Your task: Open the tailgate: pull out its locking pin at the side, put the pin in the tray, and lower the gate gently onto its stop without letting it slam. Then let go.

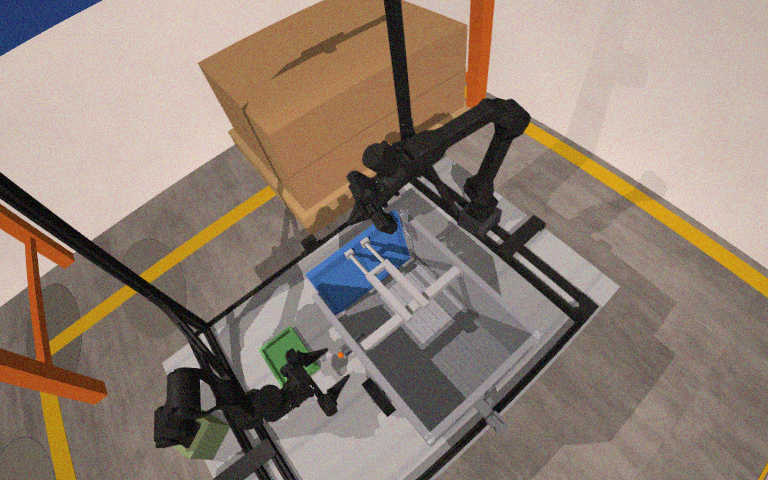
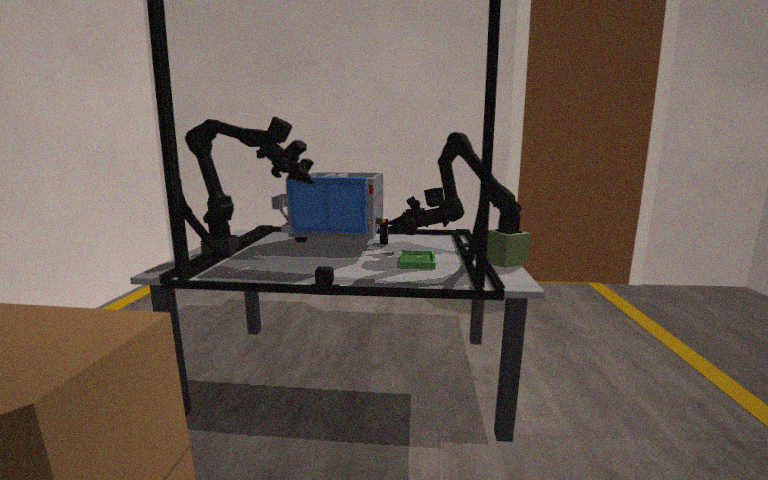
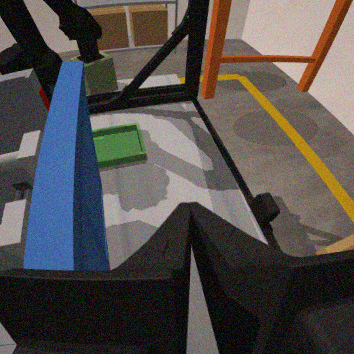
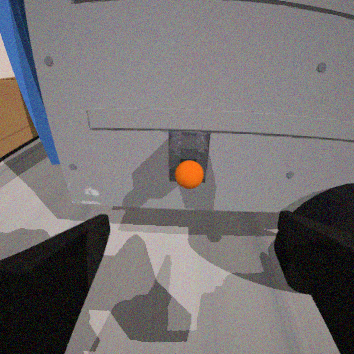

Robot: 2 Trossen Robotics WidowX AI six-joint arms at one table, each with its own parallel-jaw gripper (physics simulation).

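Frame: origin at the left arm's base, x ahead, y left, z up, level; centimetres.
Where they show: left gripper, fingertip midpoint: (image 1: 348, 224) (image 2: 313, 182) (image 3: 187, 210); right gripper, fingertip midpoint: (image 1: 338, 361) (image 2: 388, 225) (image 4: 194, 221); left arm's base, link origin: (image 1: 480, 211) (image 2: 219, 237); right arm's base, link origin: (image 1: 185, 430) (image 2: 508, 231) (image 3: 90, 57).
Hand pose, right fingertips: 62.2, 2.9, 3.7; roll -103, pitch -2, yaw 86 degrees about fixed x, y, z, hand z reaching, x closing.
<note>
Each offset is from my right fingertips to the top centre of the thing, as dx, dy, dz. "spot": to the spot under its first point.
The blue tailgate (image 1: 354, 276) (image 2: 327, 205) (image 3: 60, 168) (image 4: 28, 88) stands upright at the end of the grey truck-bed box (image 1: 449, 362) (image 2: 374, 190) (image 4: 211, 70). The locking pin's orange knob (image 1: 340, 354) (image 2: 384, 221) (image 4: 189, 174) sticks out of a dark socket in the box's side wall. My right gripper (image 1: 336, 364) (image 2: 392, 225) (image 4: 194, 221) is open and empty, a short way in front of the knob. My left gripper (image 1: 386, 223) (image 2: 306, 179) (image 3: 187, 210) is shut and empty, at the gate's top edge near one corner. The green tray {+9.7, -14.3, -7.8} (image 1: 277, 347) (image 2: 416, 260) (image 3: 117, 144) lies empty on the table beside the right gripper.
A green block (image 1: 203, 438) (image 2: 508, 248) (image 3: 100, 75) sits at the right arm's base. Black frame posts (image 1: 396, 71) (image 2: 489, 119) and rails edge the table. A small black block {spot: -18.8, -39.7, -6.3} (image 2: 324, 275) (image 3: 265, 207) sits on the front rail. Cardboard boxes (image 1: 325, 95) and an orange post (image 1: 479, 48) stand behind.
</note>
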